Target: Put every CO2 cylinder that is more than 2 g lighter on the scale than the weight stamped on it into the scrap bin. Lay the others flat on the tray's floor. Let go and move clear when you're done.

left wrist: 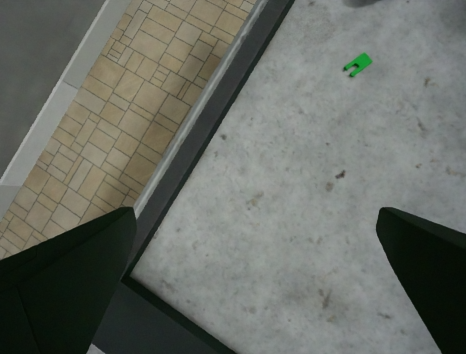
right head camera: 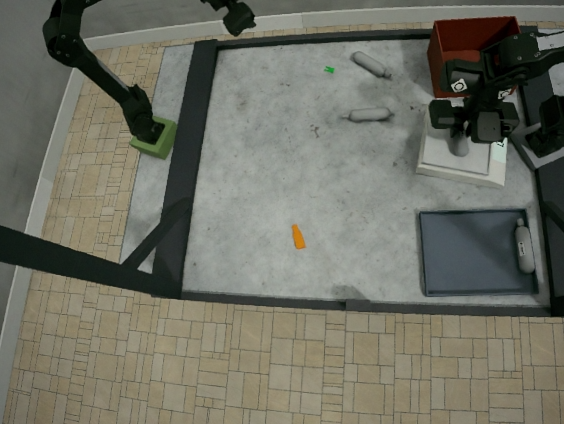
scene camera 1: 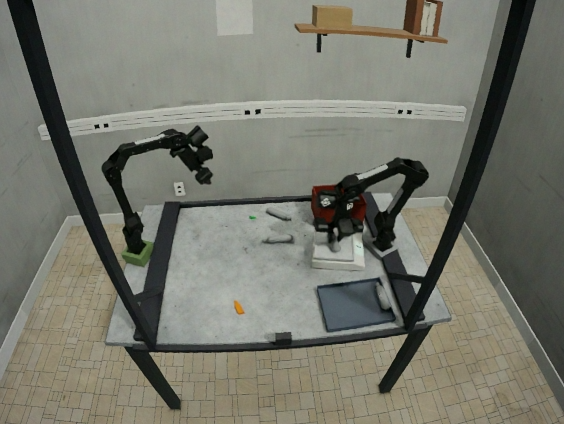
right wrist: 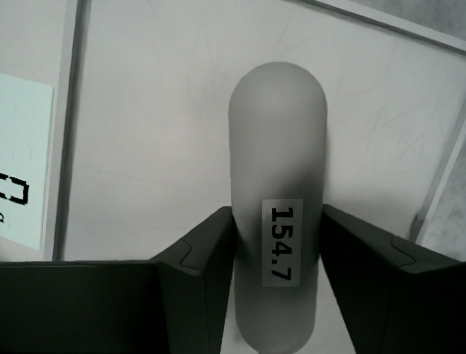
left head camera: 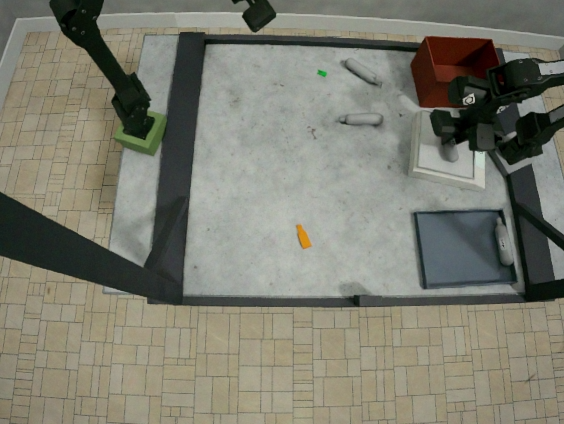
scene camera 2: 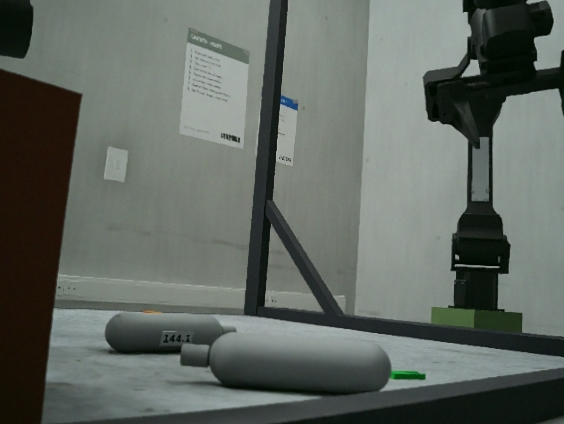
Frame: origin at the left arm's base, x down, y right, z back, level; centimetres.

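Where they show: left gripper, fingertip midpoint: point(left wrist: 256, 218) point(scene camera 2: 525, 140); right gripper, fingertip midpoint: point(right head camera: 457, 136) point(scene camera 1: 333, 242) point(right wrist: 273, 217) point(left head camera: 447, 143); left arm's base at its link origin: point(right head camera: 151, 132) point(scene camera 1: 136, 248) point(left head camera: 139, 125) point(scene camera 2: 476, 309); right arm's base at its link origin: point(right head camera: 542, 142) point(scene camera 1: 382, 244) point(left head camera: 512, 151).
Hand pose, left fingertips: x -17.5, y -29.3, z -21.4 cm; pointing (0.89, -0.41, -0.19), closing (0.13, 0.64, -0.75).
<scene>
Things, the pixels of their top centre, and the offset from my left fingertips. "spot": a spot on its surface instead.
- grey cylinder at its top centre: point(right wrist: 289, 268) point(right head camera: 460, 128) point(left head camera: 451, 137) point(scene camera 1: 333, 237) dx +13.5, dy +8.2, dz -53.9 cm
- white scale at its top centre: point(right wrist: 206, 219) point(right head camera: 468, 136) point(left head camera: 455, 144) point(scene camera 1: 339, 242) dx +16.3, dy +7.8, dz -56.3 cm
- scale's display at a spot on its surface: point(right wrist: 22, 150) spot: dx +18.5, dy +7.6, dz -63.9 cm
- blue-grey tray at its top centre: point(right head camera: 478, 250) point(left head camera: 467, 246) point(scene camera 1: 356, 301) dx +20.1, dy +32.0, dz -65.6 cm
- red scrap bin at its top centre: point(right head camera: 481, 41) point(left head camera: 466, 59) point(scene camera 1: 339, 194) dx +10.1, dy -14.9, dz -53.3 cm
- green clip at its top centre: point(scene camera 2: 405, 372) point(left wrist: 358, 64) point(left head camera: 322, 72) dx +21.7, dy -5.2, dz -17.4 cm
- orange bottle-shaped piece at its top centre: point(right head camera: 297, 236) point(left head camera: 303, 235) dx +21.2, dy +42.0, dz -26.4 cm
My right gripper point(right wrist: 273, 217) is shut on a grey cylinder point(left head camera: 451, 153) point(right head camera: 460, 147) point(scene camera 1: 335, 244) stamped 154.7, low over the white scale point(left head camera: 440, 176) point(right head camera: 455, 178) point(scene camera 1: 337, 265); contact with its plate is unclear. The scale's display point(right wrist: 22, 150) shows partly, its reading cut off. A cylinder point(left head camera: 362, 72) point(scene camera 2: 300, 362) lies at the back; another point(left head camera: 361, 119) point(scene camera 2: 135, 330), stamped 144.1, lies in front of it. One cylinder point(left head camera: 504, 245) point(right head camera: 524, 247) lies in the blue-grey tray point(left head camera: 465, 250) along its right side. My left gripper point(left wrist: 256, 218) point(scene camera 1: 202, 175) is open and empty, high at the back left.
The red scrap bin point(left head camera: 425, 75) point(scene camera 1: 322, 206) stands behind the scale, partly covered by the right arm. A green clip point(left head camera: 322, 73) point(left wrist: 361, 64) and an orange bottle-shaped piece point(left head camera: 303, 237) lie on the table. Dark frame posts and rails border the table.
</scene>
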